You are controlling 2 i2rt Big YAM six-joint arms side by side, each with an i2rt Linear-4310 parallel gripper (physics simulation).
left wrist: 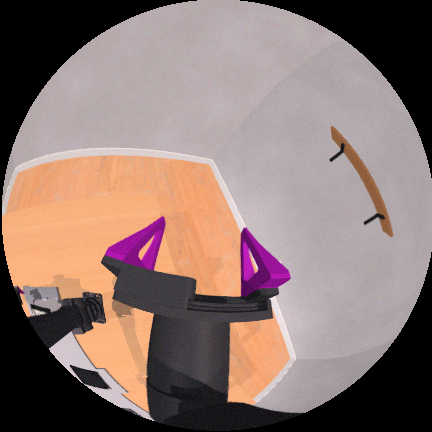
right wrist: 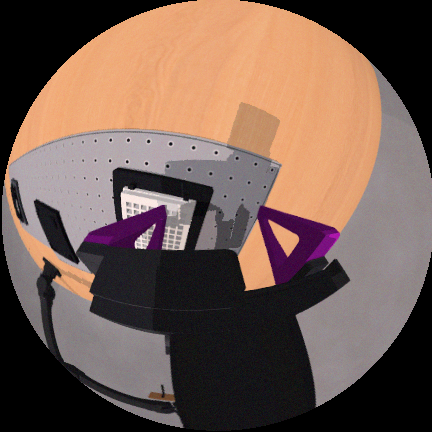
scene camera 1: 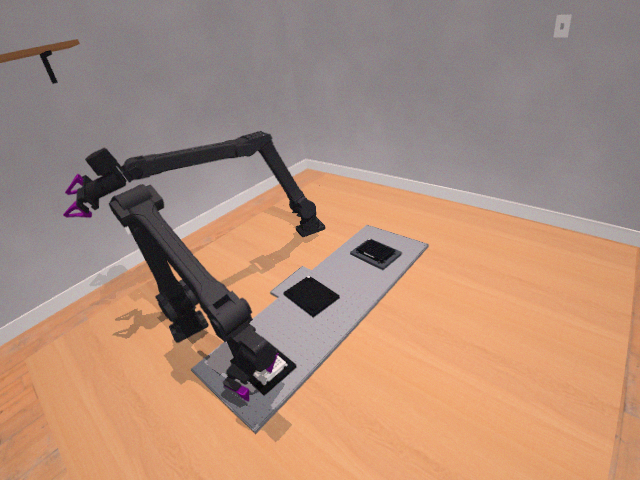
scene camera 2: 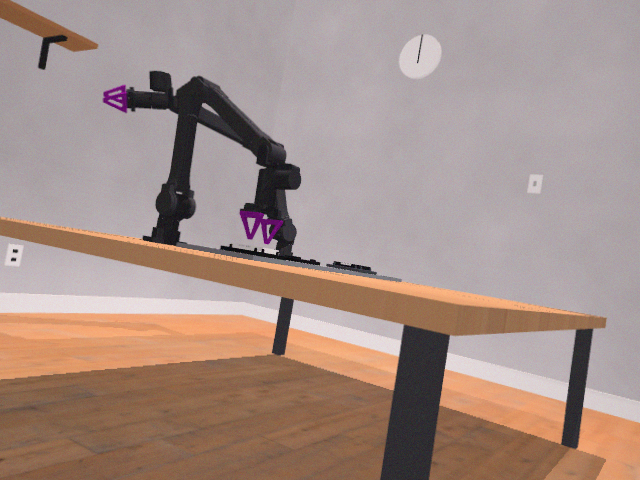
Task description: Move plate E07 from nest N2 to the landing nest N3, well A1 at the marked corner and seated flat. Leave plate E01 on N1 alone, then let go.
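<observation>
A white well plate (scene camera 1: 277,369) (scene camera 2: 270,251) (right wrist: 145,207) lies in a black nest (scene camera 1: 265,389) (right wrist: 165,180) at the near end of the board. A black nest (scene camera 1: 311,296) (right wrist: 56,230) (left wrist: 90,377) at mid-board shows no white plate. A dark plate (scene camera 1: 376,250) sits on a grey nest (scene camera 1: 383,266) at the far end. Labels and the A1 mark are unreadable. My right gripper (scene camera 1: 256,378) (scene camera 2: 258,240) (right wrist: 213,210) is open and empty, low above the white plate's end and offset to one side. My left gripper (scene camera 1: 69,202) (scene camera 2: 104,98) (left wrist: 203,225) is open, empty and high at the left.
The grey perforated board (scene camera 1: 336,325) (right wrist: 95,150) lies on the wooden table (scene camera 1: 465,335) (scene camera 2: 413,304). The right arm partly covers the white plate in scene camera 1. The left arm reaches behind the right arm. A wall shelf (scene camera 1: 31,52) (scene camera 2: 56,29) (left wrist: 364,177) is at the upper left in both scene views.
</observation>
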